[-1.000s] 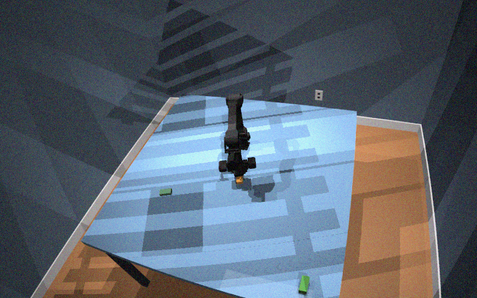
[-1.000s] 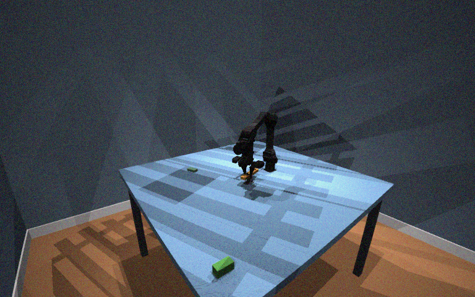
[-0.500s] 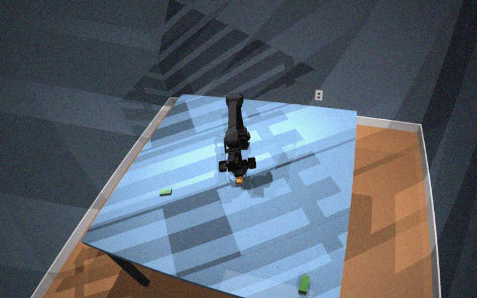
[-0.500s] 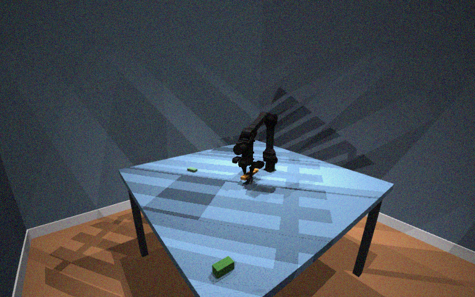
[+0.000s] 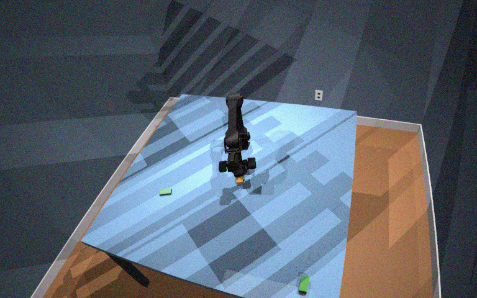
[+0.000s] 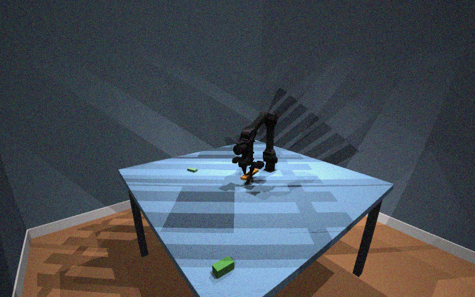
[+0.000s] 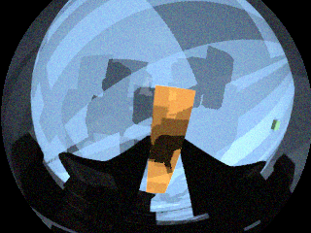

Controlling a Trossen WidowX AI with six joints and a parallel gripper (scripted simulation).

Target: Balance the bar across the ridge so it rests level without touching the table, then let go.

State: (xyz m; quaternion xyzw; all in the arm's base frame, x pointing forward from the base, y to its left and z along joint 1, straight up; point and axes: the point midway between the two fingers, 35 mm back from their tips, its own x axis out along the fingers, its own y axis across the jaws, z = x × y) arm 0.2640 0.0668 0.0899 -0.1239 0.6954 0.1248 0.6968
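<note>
Right now the orange bar is 30 mm behind my gripper tip and 10 mm to the right of it. The rest, counted from my gripper tip: flat light green block (380 mm to the right, 170 mm ahead, 50 mm below); darker green block (480 mm ahead, 430 mm to the left, 40 mm below).
</note>
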